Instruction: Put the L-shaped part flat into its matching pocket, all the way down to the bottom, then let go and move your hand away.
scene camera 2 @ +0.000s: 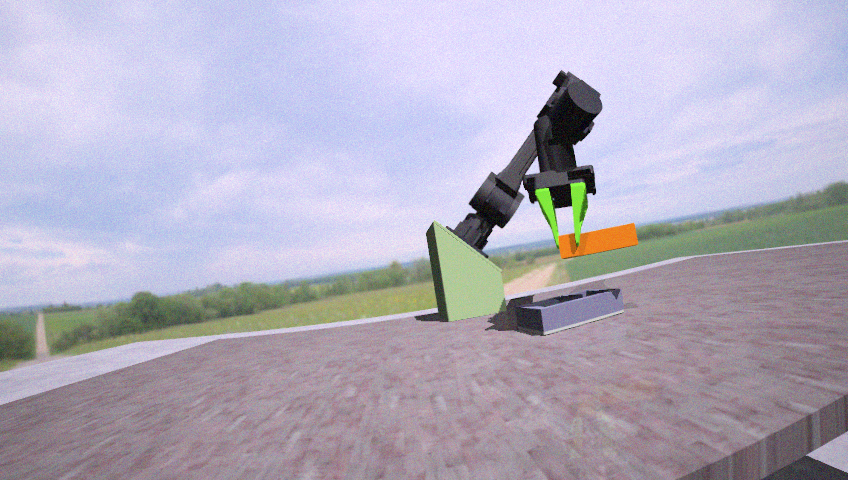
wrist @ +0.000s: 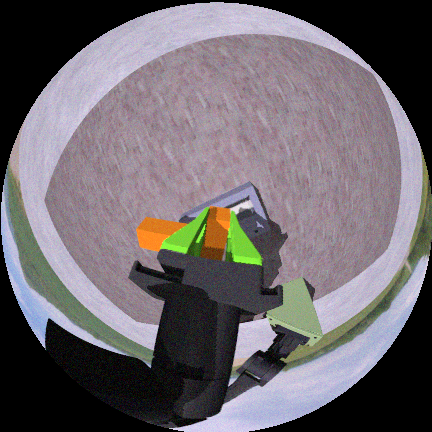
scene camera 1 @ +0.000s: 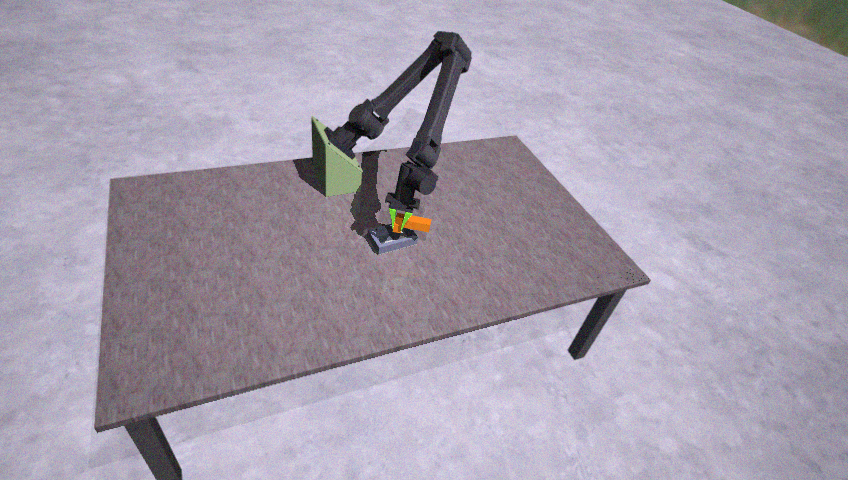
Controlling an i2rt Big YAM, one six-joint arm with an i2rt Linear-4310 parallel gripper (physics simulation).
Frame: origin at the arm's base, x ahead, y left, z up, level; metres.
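Seen in the pictures: gripper, between the fingertips: (scene camera 2: pixel 567 246) (wrist: pixel 219 212) (scene camera 1: pixel 396 229); arm's base, origin of its link: (scene camera 2: pixel 461 248) (wrist: pixel 292 333) (scene camera 1: pixel 338 144).
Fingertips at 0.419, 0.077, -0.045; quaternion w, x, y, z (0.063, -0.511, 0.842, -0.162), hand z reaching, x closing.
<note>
Offsets run from my fingertips to a thing's top centre, as dx, dy, dz. Level surfaces: height alone.
The orange L-shaped part @[-0.005, +0.052, +0.016] (scene camera 1: pixel 419 224) (scene camera 2: pixel 606 239) (wrist: pixel 160 233) is held in the air, roughly level, its long arm pointing right in both scene views. My gripper (scene camera 1: pixel 397 228) (scene camera 2: pixel 568 245) (wrist: pixel 219 212), with green fingers, is shut on one arm of the part. The blue-grey pocket block @[-0.059, +0.014, -0.074] (scene camera 1: pixel 397 245) (scene camera 2: pixel 580 314) (wrist: pixel 255 192) lies on the table below. In scene camera 2 a clear gap shows between part and block, and the part reaches past the block's right end. In the wrist view the part and fingers hide much of the pocket; its right portion shows in shadow.
The block lies on the brown table @[dz -0.111] (scene camera 1: pixel 249 285) (scene camera 2: pixel 357 404) (wrist: pixel 225 110). The green wedge-shaped arm mount (scene camera 1: pixel 342 172) (scene camera 2: pixel 470 285) (wrist: pixel 295 305) stands behind and left of the block in the scene views. The arm's shadow falls across the block and the table beside it.
</note>
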